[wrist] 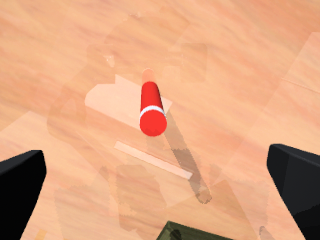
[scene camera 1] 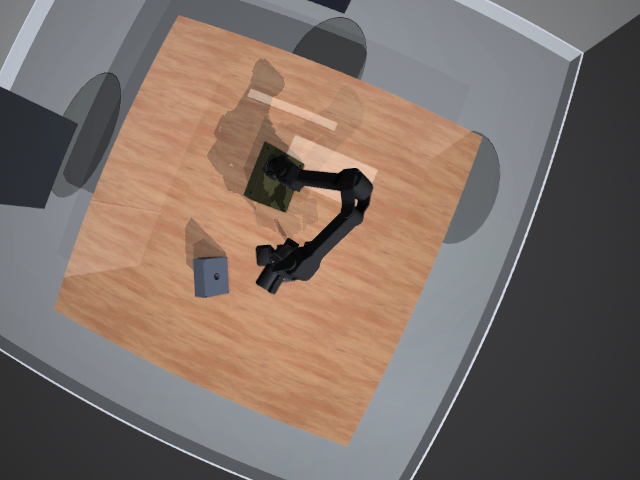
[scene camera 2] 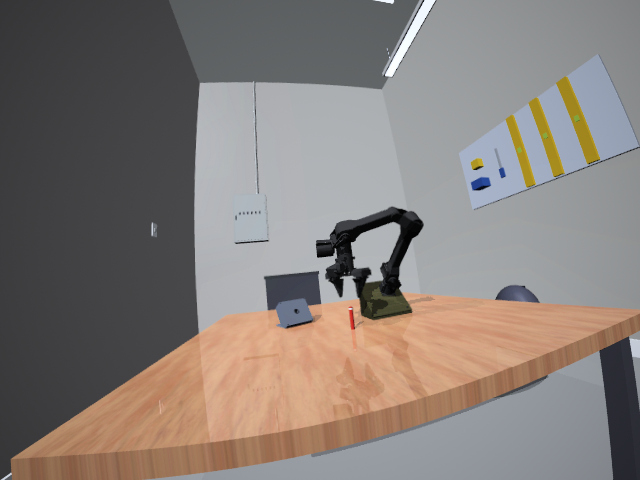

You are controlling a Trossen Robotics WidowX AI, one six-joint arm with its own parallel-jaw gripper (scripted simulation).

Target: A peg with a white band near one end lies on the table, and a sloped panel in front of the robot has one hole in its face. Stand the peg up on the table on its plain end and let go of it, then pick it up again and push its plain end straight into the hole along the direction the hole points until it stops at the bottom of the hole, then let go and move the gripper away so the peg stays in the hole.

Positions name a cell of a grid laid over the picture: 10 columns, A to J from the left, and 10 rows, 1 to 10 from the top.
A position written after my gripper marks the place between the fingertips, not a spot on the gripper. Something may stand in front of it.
Observation:
My gripper (scene camera 2: F7) is open, holding nothing. I also see a red peg (wrist: E6) and a grey sloped panel (scene camera 1: D6).
My gripper is seen too in the wrist view (wrist: E7). The grey sloped panel shows as well in scene camera 2 (scene camera 2: E7).

